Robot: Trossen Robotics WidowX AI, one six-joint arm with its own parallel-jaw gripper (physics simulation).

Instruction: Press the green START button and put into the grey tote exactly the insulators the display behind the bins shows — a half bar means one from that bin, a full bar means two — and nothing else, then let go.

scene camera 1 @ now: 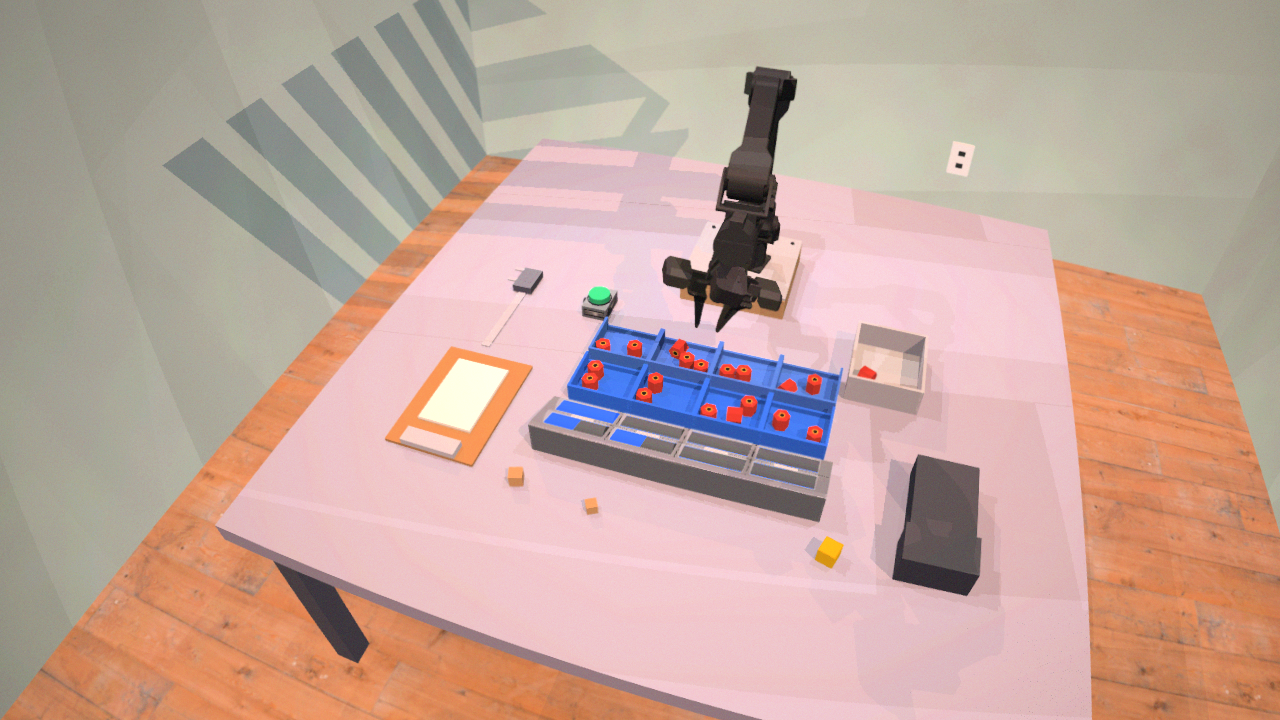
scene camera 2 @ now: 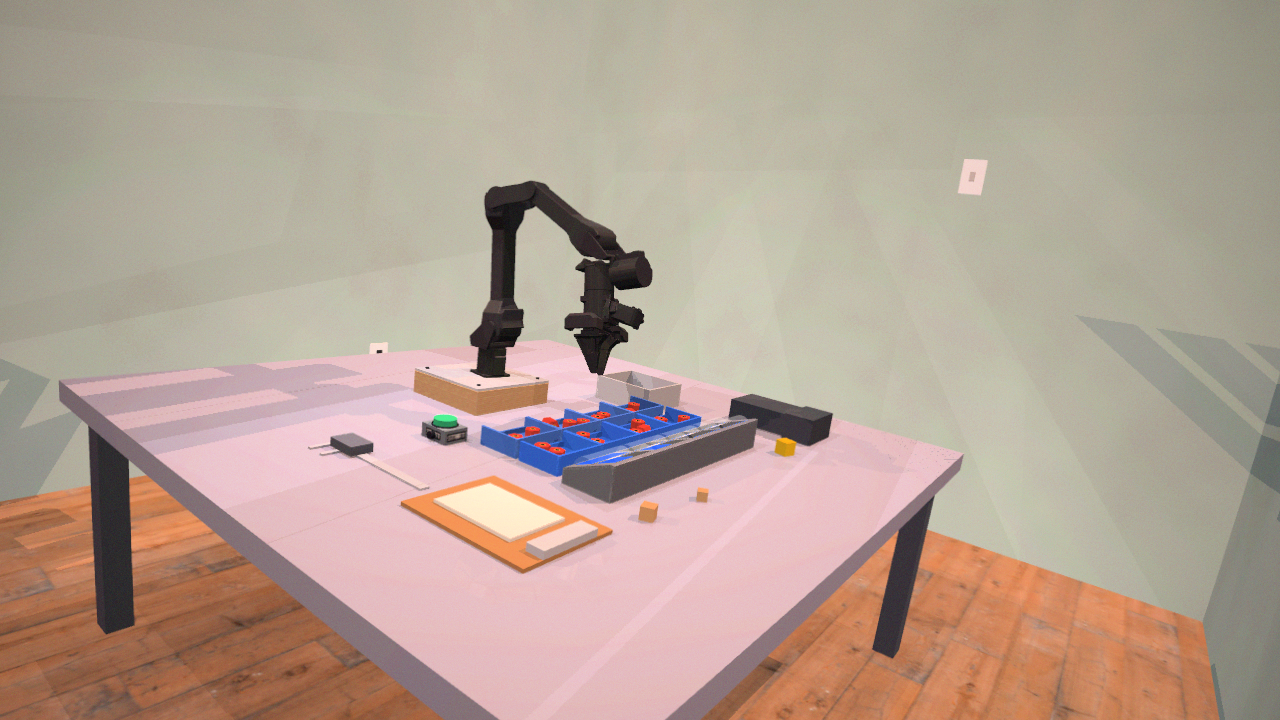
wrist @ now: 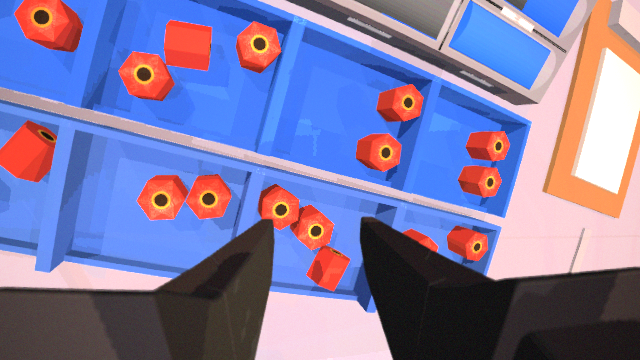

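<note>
My gripper [scene camera 1: 708, 327] [scene camera 2: 598, 370] [wrist: 317, 229] is part open and empty, above the robot-side edge of the blue bins [scene camera 1: 831, 420] [scene camera 2: 541, 458] [wrist: 272, 90]. In the wrist view, red insulators [wrist: 315, 230] of one robot-side bin show between the fingertips; one finger overlaps another insulator. The display [scene camera 1: 675, 465] [scene camera 2: 680, 465] [wrist: 425, 52] shows, in scene camera 1, a full blue bar over a half bar in the leftmost panel and a lower half bar in the second; the others look grey. The grey tote [scene camera 1: 881, 396] [scene camera 2: 657, 394] holds a visible red insulator [scene camera 1: 867, 372]. The START button [scene camera 1: 599, 295] [scene camera 2: 444, 420] is green.
A black block [scene camera 1: 939, 519] [scene camera 2: 780, 418] stands on the right, near a yellow cube [scene camera 1: 828, 552] [scene camera 2: 785, 446]. Two small orange cubes lie before the display. An orange clipboard [scene camera 1: 402, 429] [scene camera 2: 420, 508] [wrist: 560, 175] and a grey plug [scene camera 1: 528, 280] [scene camera 2: 351, 443] lie on the left.
</note>
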